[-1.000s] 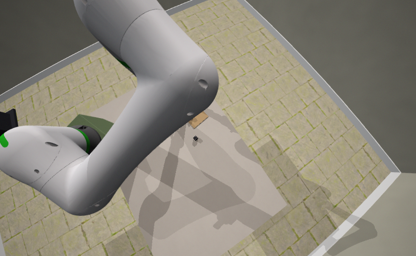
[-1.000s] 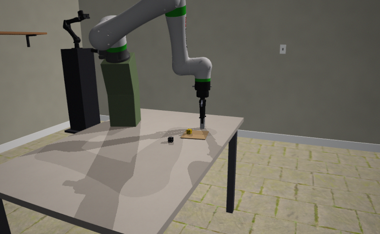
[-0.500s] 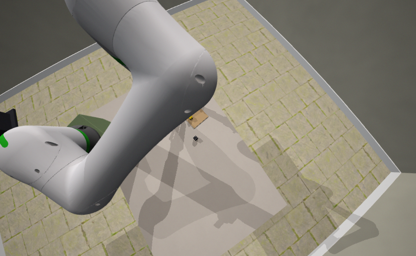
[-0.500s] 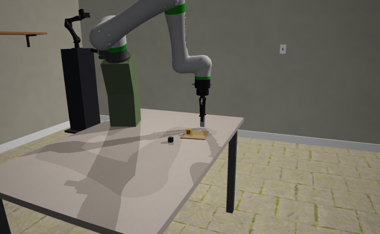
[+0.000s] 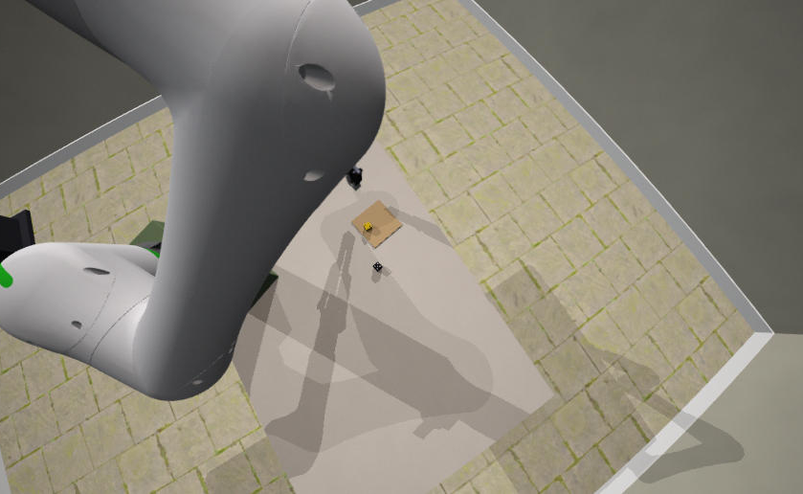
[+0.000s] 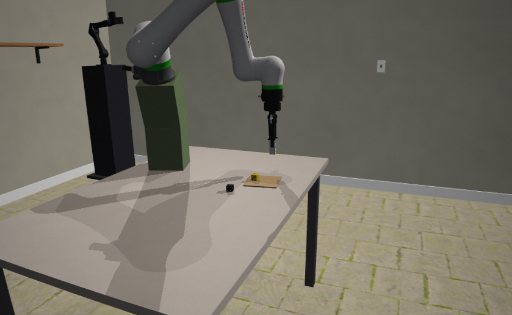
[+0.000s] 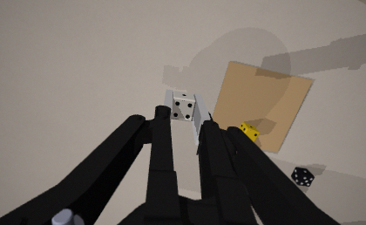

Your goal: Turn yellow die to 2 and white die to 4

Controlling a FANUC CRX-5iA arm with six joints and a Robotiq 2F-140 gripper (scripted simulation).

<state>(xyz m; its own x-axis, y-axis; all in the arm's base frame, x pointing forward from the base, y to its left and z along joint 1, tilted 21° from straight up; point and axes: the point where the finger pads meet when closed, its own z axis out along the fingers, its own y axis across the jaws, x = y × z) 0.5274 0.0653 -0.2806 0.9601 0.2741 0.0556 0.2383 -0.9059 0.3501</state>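
Right now my hand is 14 cm to the left of the tan mat, 12 cm above it and 1 cm short of it. Round my hand: white die: 2 cm below; then black die: 29 cm to the right, 11 cm below, 8 cm behind; then yellow die: 14 cm to the right, 11 cm below, 3 cm behind.
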